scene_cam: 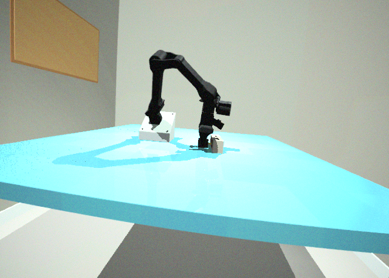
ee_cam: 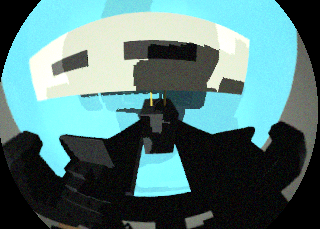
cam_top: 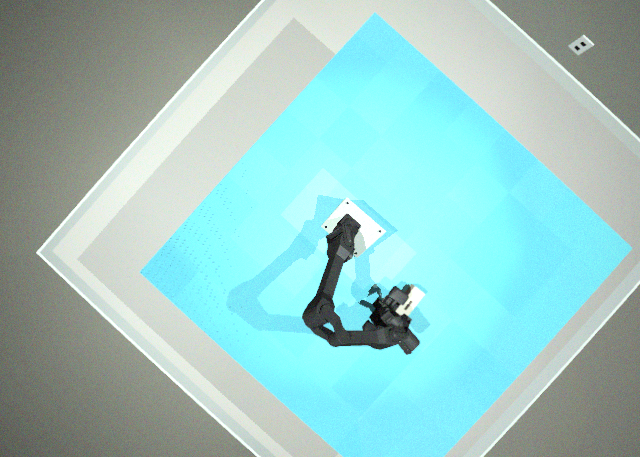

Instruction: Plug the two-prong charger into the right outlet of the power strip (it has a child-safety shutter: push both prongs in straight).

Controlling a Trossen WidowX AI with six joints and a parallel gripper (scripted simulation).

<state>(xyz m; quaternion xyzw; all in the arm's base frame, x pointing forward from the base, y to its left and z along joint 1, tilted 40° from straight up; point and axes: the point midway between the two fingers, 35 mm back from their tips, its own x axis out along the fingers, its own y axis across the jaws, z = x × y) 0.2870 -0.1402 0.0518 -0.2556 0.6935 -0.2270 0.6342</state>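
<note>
Right now my gripper tip is 20 mm short of the dark charger and 10 mm below it.
</note>
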